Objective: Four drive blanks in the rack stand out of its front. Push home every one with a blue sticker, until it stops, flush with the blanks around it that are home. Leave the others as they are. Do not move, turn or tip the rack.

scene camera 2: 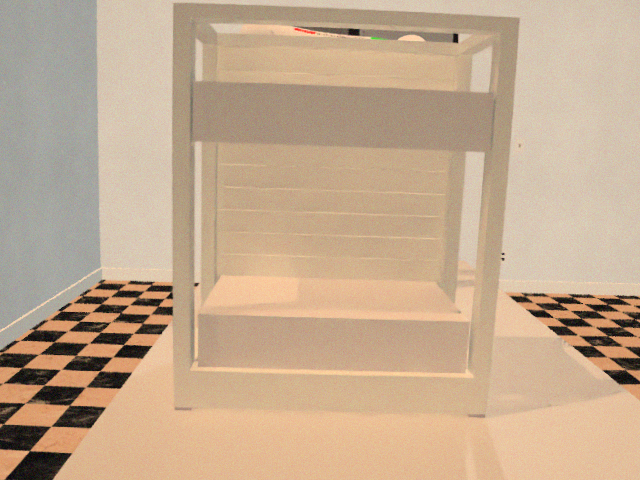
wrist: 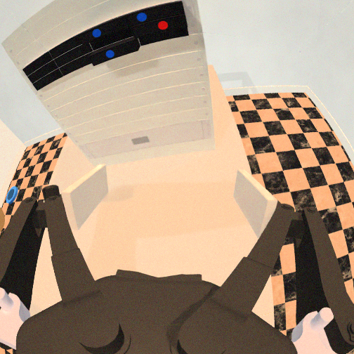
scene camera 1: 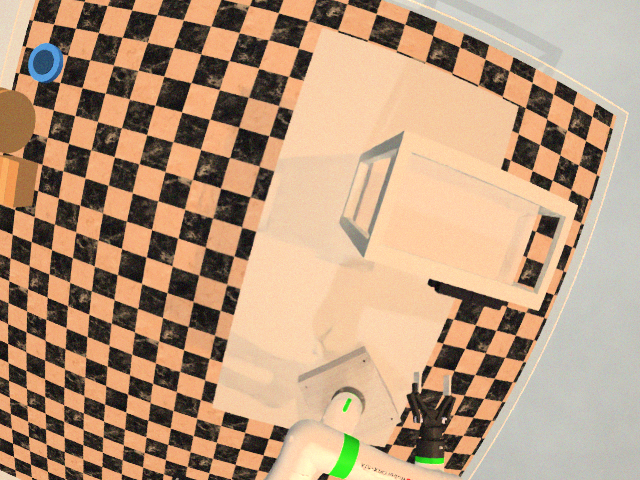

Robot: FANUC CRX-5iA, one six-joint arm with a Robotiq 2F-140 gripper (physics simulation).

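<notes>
The pale rack point(scene camera 1: 491, 178) point(scene camera 2: 183, 206) point(wrist: 135, 110) stands upright. In the wrist view its front shows at the top, with black blanks in a band near its top. A blank with a blue sticker point(wrist: 110, 53), low in the middle, plainly stands out. Above it are another blue sticker point(wrist: 96, 33), a blue sticker farther right point(wrist: 141, 17) and a red sticker point(wrist: 163, 25); how far their blanks stand out is hard to tell. In scene camera 1 the blanks point(scene camera 1: 467, 293) show as a dark strip. My gripper point(scene camera 1: 432, 382) point(wrist: 170, 180) is open and empty, apart from the rack, facing its front.
The rack stands on a pale surface point(scene camera 1: 299, 289) point(scene camera 2: 310, 444). The arm's base plate point(scene camera 1: 374, 408) is on the same surface, beside my gripper. A blue round dish point(scene camera 1: 58, 63), a brown round object point(scene camera 1: 15, 121) and a brown and orange block point(scene camera 1: 23, 183) are at the far left.
</notes>
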